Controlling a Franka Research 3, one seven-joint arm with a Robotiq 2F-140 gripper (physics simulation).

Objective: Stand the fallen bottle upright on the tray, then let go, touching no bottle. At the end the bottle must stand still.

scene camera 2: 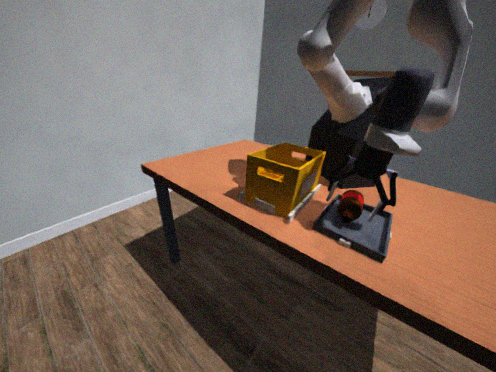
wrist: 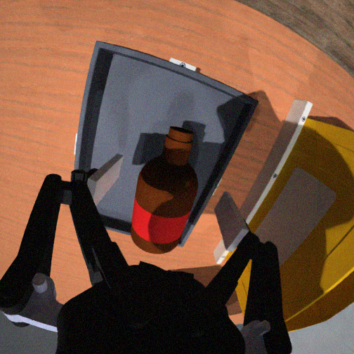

Labels:
my gripper: scene camera 2; wrist
same spot on my gripper: [scene camera 2: 384, 201] = [wrist: 78, 185]

